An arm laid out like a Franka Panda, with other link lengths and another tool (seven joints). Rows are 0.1 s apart.
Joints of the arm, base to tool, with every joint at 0 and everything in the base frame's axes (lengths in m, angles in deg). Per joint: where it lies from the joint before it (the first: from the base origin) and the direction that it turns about. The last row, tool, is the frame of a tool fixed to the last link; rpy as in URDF.
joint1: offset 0 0 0.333 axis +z
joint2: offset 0 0 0 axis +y
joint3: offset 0 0 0.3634 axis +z
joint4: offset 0.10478 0 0 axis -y
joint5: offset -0.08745 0 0.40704 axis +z
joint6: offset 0 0 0 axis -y
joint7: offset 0.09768 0 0 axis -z
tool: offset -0.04 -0.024 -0.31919 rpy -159.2 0 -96.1
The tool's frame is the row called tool.
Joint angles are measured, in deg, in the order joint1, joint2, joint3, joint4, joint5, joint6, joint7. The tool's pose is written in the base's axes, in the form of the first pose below.
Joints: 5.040 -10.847 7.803 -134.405 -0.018 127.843 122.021
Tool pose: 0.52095 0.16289 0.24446 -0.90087 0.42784 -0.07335 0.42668 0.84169 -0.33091
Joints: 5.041 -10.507 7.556 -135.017 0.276 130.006 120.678
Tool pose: 0.52652 0.16287 0.24070 -0.90639 0.41327 -0.08749 0.41871 0.85149 -0.31568
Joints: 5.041 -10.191 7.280 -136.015 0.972 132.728 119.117
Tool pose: 0.53170 0.16343 0.23536 -0.91065 0.40035 -0.10219 0.41209 0.86204 -0.29507
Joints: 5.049 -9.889 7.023 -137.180 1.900 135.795 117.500
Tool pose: 0.53707 0.16446 0.22983 -0.91323 0.38959 -0.11929 0.40744 0.87205 -0.27115
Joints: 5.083 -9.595 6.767 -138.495 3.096 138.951 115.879
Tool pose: 0.54145 0.16556 0.22369 -0.91395 0.38265 -0.13516 0.40506 0.88055 -0.24610
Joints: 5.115 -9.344 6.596 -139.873 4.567 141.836 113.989
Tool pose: 0.54346 0.16687 0.21707 -0.91549 0.37449 -0.14710 0.39956 0.88914 -0.22312
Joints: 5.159 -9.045 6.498 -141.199 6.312 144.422 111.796
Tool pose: 0.54379 0.16850 0.20996 -0.91815 0.36454 -0.15526 0.39074 0.89801 -0.20224
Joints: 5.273 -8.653 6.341 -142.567 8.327 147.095 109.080
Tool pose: 0.54358 0.16960 0.20204 -0.92186 0.35100 -0.16425 0.37803 0.90774 -0.18192
